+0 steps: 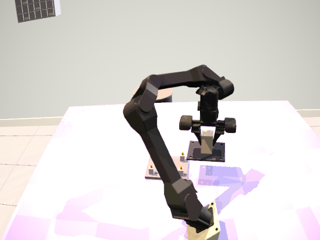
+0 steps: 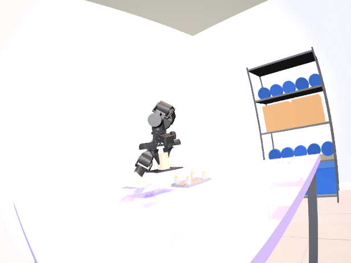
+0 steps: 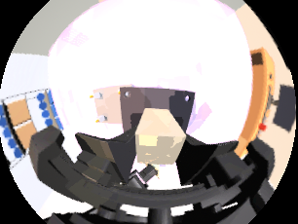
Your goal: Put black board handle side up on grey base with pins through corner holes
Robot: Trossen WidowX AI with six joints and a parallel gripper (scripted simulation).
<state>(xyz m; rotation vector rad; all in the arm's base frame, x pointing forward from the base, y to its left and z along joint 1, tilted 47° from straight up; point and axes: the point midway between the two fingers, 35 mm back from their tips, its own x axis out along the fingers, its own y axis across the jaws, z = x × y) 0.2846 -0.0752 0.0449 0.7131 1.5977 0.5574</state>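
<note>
Right now my gripper tip is 140 mm to the right of the grey base, 120 mm above it and 20 mm short of it. From my gripper tip the other things lie so: flat black board (10 mm below).
</note>
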